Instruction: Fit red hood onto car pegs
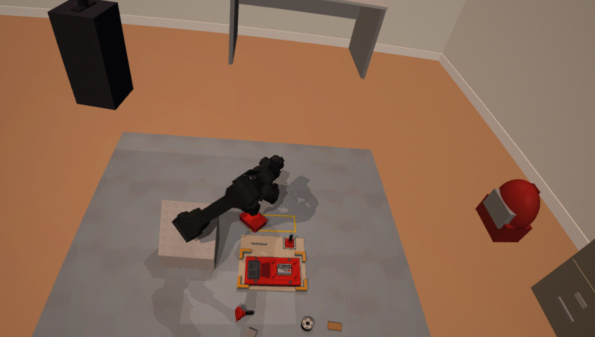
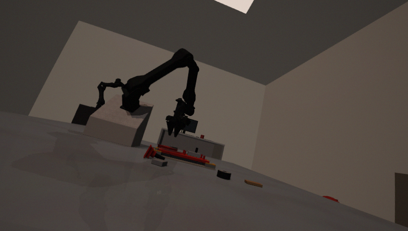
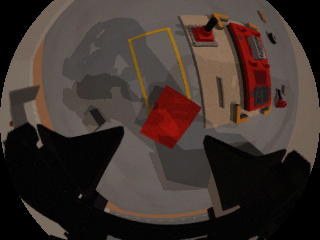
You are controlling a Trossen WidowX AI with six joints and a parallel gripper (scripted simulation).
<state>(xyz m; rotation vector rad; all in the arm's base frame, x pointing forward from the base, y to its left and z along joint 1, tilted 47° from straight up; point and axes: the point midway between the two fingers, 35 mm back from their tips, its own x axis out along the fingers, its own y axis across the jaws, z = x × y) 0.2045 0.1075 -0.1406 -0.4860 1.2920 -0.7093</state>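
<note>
Right now the red hood is 70 mm below my gripper tip, 10 mm to the right of it and 10 mm behind it. Round my gripper tip: black post: 150 mm ahead, 90 mm to the right, 50 mm below; grey engine block: 210 mm to the right, 140 mm ahead, 60 mm below; grey cube: 170 mm to the left, 70 mm below.
</note>
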